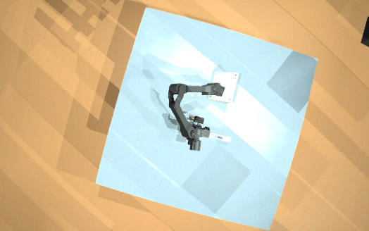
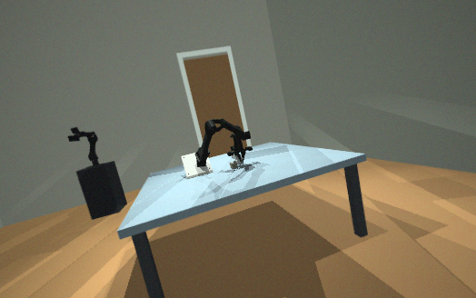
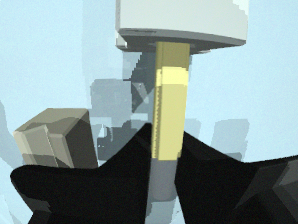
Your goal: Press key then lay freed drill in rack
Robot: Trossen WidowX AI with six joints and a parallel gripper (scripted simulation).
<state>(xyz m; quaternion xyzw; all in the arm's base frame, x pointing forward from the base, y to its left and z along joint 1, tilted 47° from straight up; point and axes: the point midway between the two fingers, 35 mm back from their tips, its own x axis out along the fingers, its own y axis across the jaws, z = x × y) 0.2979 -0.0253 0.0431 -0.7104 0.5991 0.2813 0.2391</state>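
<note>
The drill is 40 mm to the left of my gripper tip and 30 mm above it. Also, from my gripper tip: pale grey holder block: 140 mm to the left, 20 mm behind, 20 mm above; then dark stub: 160 mm to the left, 30 mm above, 20 mm behind.
</note>
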